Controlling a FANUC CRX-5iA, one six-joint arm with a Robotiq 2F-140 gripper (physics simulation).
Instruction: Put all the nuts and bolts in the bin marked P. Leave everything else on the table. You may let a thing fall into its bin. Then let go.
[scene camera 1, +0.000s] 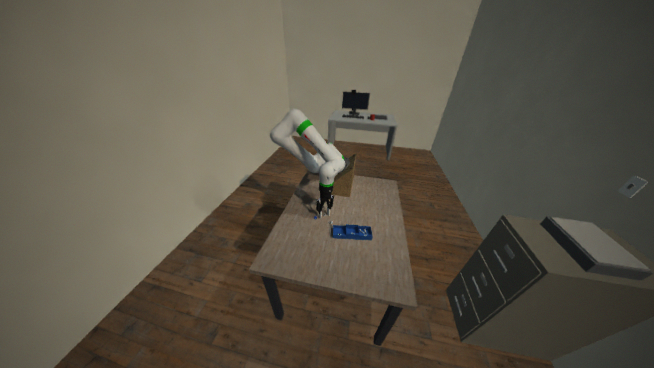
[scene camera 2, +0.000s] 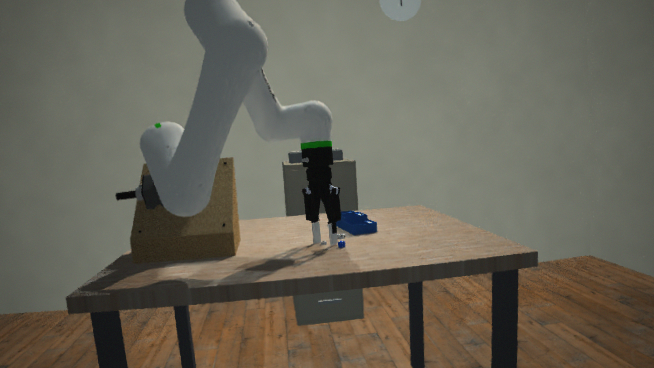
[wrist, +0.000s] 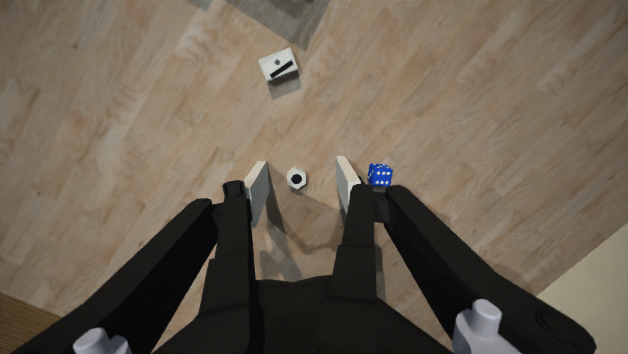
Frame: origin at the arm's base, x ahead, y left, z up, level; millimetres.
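Seen in the pictures: gripper, fingertip midpoint: (scene camera 1: 324, 215) (scene camera 2: 325, 243) (wrist: 302, 173).
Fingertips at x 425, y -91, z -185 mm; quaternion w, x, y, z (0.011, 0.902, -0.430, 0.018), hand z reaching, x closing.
Note:
Offsets run from my fingertips to a thing's top centre. "pt": to the spot under its first point.
A light grey hex nut {5 mm back, 3 mm left, 7 mm up} (wrist: 297, 170) (scene camera 2: 323, 243) lies on the table between my fingertips, apart from both. My gripper (scene camera 1: 325, 214) (scene camera 2: 325, 241) (wrist: 302, 173) is partly open, low over the table, and holds nothing. The blue bin tray {135 mm ahead, 213 mm left, 45 mm up} (scene camera 1: 352, 238) (scene camera 2: 362, 229) stands on the table, in scene camera 1 to the right of my gripper and nearer the camera. Small pale pieces {pt 102 mm ahead, 296 mm left, 6 mm up} (scene camera 1: 364, 231) lie in its right compartment; their shape is too small to tell. The letter P cannot be read in these views.
A blue die {39 mm ahead, 56 mm right, 15 mm up} (wrist: 380, 175) (scene camera 1: 315, 217) (scene camera 2: 341, 244) lies just outside the right finger in the wrist view. A small whitish block with a black slot {61 mm ahead, 64 mm left, 10 mm up} (wrist: 278, 65) (scene camera 1: 331, 222) (scene camera 2: 341, 235) lies between nut and tray. The arm's wooden mount (scene camera 2: 185, 245) stands on the table.

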